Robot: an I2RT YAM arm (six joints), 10 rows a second.
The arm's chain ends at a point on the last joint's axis. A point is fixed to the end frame.
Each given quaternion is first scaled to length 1.
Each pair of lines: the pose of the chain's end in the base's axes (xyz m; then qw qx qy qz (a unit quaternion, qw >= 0)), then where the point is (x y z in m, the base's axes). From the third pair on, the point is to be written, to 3 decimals.
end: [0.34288 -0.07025 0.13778 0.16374 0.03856 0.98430 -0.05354]
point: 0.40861 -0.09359 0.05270
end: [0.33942 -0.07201 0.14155 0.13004 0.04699 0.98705 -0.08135]
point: 0.39845 -0.10142 0.05349
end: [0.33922 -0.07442 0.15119 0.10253 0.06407 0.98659 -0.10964]
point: 0.392 -0.111 0.062
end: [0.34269 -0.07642 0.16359 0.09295 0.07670 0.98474 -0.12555]
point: 0.393 -0.117 0.074
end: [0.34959 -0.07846 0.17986 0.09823 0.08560 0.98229 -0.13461]
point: 0.400 -0.121 0.092
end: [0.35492 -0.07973 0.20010 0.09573 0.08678 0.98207 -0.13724]
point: 0.405 -0.123 0.112
